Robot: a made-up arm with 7 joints.
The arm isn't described. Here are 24 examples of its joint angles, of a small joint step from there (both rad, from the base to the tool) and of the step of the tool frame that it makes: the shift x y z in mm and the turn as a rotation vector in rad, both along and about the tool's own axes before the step.
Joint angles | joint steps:
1: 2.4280 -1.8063 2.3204 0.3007 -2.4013 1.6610 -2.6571 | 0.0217 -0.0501 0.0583 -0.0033 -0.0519 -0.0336 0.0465
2: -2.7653 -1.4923 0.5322 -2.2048 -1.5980 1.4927 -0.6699 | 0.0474 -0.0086 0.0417 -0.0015 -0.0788 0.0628 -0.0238
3: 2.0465 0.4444 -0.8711 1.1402 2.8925 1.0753 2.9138 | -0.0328 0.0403 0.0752 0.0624 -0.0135 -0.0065 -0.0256
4: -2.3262 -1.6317 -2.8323 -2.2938 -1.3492 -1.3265 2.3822 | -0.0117 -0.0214 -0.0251 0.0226 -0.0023 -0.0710 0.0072
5: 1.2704 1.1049 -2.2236 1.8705 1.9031 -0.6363 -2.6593 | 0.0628 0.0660 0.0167 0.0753 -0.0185 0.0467 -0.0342
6: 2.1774 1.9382 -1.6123 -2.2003 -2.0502 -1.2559 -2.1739 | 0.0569 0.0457 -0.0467 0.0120 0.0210 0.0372 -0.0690
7: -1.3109 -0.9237 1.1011 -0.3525 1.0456 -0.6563 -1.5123 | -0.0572 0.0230 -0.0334 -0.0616 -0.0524 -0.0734 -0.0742
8: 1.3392 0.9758 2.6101 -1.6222 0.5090 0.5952 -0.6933 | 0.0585 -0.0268 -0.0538 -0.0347 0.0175 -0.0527 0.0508
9: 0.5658 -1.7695 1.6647 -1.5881 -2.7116 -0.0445 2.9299 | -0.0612 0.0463 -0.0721 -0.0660 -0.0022 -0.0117 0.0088
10: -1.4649 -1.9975 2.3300 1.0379 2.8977 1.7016 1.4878 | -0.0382 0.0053 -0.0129 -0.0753 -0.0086 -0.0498 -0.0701
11: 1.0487 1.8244 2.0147 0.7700 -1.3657 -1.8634 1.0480 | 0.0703 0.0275 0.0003 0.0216 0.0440 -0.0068 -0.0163
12: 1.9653 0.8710 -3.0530 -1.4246 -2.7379 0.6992 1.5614 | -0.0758 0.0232 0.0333 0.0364 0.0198 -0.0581 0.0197
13: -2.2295 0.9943 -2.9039 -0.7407 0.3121 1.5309 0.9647 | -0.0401 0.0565 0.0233 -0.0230 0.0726 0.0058 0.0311
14: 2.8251 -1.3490 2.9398 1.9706 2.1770 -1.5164 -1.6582 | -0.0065 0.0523 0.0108 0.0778 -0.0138 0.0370 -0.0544
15: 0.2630 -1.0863 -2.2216 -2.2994 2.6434 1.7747 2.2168 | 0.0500 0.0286 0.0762 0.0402 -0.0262 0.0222 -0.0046
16: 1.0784 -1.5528 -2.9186 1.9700 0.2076 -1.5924 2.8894 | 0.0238 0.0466 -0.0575 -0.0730 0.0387 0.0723 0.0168
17: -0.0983 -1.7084 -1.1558 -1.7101 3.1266 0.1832 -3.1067 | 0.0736 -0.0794 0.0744 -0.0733 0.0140 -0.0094 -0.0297
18: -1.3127 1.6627 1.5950 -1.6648 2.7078 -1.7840 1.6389 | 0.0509 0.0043 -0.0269 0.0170 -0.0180 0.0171 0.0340
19: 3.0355 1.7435 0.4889 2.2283 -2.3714 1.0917 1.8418 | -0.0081 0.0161 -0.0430 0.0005 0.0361 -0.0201 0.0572
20: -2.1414 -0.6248 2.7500 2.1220 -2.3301 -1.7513 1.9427 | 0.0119 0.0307 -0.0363 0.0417 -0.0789 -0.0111 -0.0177
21: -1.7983 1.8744 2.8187 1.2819 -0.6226 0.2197 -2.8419 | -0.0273 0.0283 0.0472 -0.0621 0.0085 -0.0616 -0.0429
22: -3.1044 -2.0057 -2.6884 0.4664 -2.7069 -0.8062 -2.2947 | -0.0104 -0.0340 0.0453 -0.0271 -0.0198 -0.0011 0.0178
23: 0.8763 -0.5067 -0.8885 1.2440 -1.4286 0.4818 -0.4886 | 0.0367 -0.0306 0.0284 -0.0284 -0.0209 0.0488 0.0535
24: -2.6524 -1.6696 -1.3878 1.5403 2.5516 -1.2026 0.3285 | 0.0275 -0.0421 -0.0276 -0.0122 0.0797 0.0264 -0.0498
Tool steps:
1: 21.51 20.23 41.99 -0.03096 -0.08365 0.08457
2: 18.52 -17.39 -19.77 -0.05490 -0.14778 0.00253
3: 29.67 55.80 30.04 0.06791 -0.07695 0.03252
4: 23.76 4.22 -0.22 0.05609 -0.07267 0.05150
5: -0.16 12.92 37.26 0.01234 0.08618 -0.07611
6: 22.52 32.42 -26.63 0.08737 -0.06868 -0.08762
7: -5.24 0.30 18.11 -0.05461 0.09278 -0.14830
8: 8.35 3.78 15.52 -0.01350 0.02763 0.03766
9: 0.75 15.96 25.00 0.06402 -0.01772 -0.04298
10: 21.45 10.53 -11.52 0.00259 -0.01324 -0.09700
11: 22.32 6.48 53.18 -0.09286 0.04147 0.01876
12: -25.41 31.72 7.81 0.08578 -0.03650 0.08933
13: 38.97 50.10 32.20 0.10039 -0.06324 -0.01944
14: 17.14 -13.05 -10.48 0.03370 0.00445 -0.08605
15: 2.04 -1.29 27.64 0.10617 0.00398 -0.05624
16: 21.99 14.04 -41.84 0.04100 -0.04480 -0.01977
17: -28.73 -60.79 9.93 -0.02391 0.03346 -0.13393
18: -13.66 23.22 -22.00 0.02752 -0.03391 -0.01858
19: 23.14 -6.03 -9.91 -0.01198 -0.07593 0.06935
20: 25.51 2.07 -1.88 -0.01419 -0.05296 0.01417
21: 71.50 -19.78 30.59 -0.04142 -0.16927 -0.03091
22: -6.61 -4.95 -5.87 0.01700 -0.01986 0.04178
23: 4.83 -16.12 5.49 -0.00778 -0.00360 0.09533
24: 3.93 8.10 -21.24 -0.10276 0.02923 0.01870
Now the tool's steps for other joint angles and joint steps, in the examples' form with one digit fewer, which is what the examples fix.
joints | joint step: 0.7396 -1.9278 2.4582 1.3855 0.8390 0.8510 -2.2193 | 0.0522 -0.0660 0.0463 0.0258 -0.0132 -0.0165 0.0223
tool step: -23.8 26.0 -42.5 0.0782 -0.0296 -0.0282
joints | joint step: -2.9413 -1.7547 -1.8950 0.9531 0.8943 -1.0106 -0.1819 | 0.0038 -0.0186 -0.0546 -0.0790 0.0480 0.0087 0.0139
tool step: -29.4 -4.8 -33.4 -0.0239 0.0729 0.0471
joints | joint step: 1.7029 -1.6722 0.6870 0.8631 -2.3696 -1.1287 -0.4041 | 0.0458 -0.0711 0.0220 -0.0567 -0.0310 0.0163 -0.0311
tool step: 34.3 -59.0 57.7 0.0225 -0.1053 -0.1426
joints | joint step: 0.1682 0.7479 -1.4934 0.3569 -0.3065 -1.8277 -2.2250 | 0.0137 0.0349 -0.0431 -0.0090 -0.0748 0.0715 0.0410
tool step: -34.7 -15.2 -14.0 -0.0273 0.1190 0.0814
